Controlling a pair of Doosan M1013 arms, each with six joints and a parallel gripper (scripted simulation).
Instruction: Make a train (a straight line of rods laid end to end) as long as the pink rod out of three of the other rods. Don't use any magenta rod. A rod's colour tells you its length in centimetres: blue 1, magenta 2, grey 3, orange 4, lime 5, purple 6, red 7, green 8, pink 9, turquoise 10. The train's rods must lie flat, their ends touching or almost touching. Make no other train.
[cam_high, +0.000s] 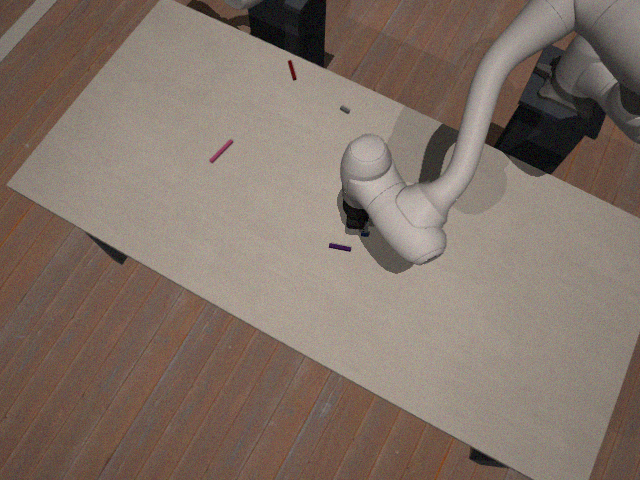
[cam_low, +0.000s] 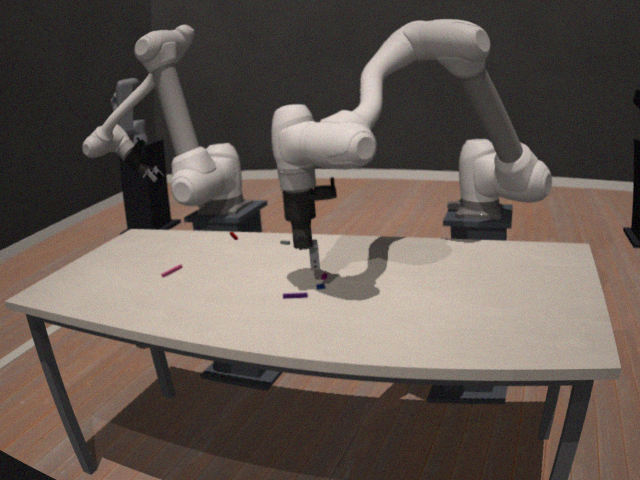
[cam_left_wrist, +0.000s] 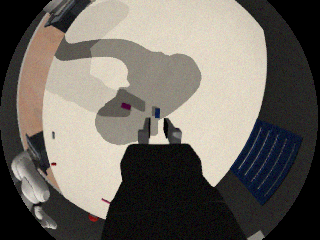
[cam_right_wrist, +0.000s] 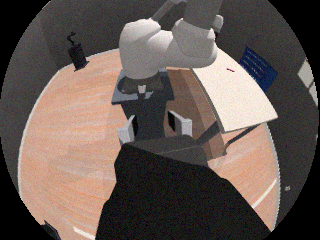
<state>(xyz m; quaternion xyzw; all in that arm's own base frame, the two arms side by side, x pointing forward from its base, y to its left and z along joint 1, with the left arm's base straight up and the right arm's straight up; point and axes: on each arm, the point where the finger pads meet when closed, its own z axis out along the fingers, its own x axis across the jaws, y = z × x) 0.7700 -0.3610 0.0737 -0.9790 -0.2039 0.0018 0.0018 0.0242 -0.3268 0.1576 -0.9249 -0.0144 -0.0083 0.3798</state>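
Note:
The red rod lies 430 mm to the right of my left hand, 390 mm behind it and 70 mm below it. Also, from my left hand: magenta rod: 70 mm below, 70 mm behind; purple rod: 70 mm below, 70 mm ahead, 30 mm to the right; grey rod: 340 mm behind, 220 mm to the right, 70 mm below.

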